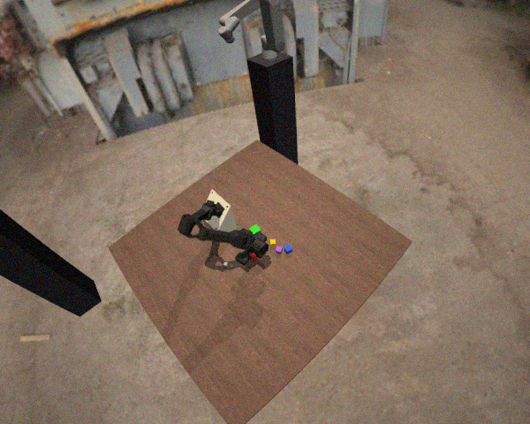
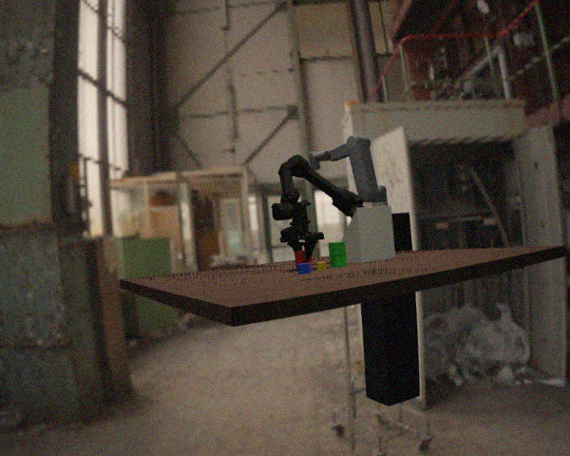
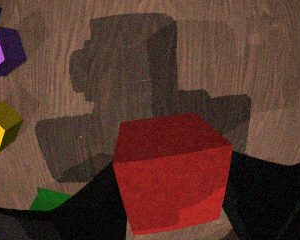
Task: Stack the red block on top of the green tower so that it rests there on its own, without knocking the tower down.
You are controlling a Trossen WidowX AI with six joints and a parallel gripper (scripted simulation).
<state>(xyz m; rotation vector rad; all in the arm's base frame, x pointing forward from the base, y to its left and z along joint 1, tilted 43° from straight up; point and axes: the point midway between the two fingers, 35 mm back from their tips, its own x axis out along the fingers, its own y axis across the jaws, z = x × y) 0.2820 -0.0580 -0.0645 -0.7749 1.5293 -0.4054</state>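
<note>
Right now my gripper tip is 130 mm to the right of the yellow block and 20 mm above it. Also, from my gripper tip: red block: 20 mm above; blue block: 90 mm ahead, 160 mm to the left, 10 mm below; purple block: 60 mm ahead, 130 mm to the left, 20 mm below.
</note>
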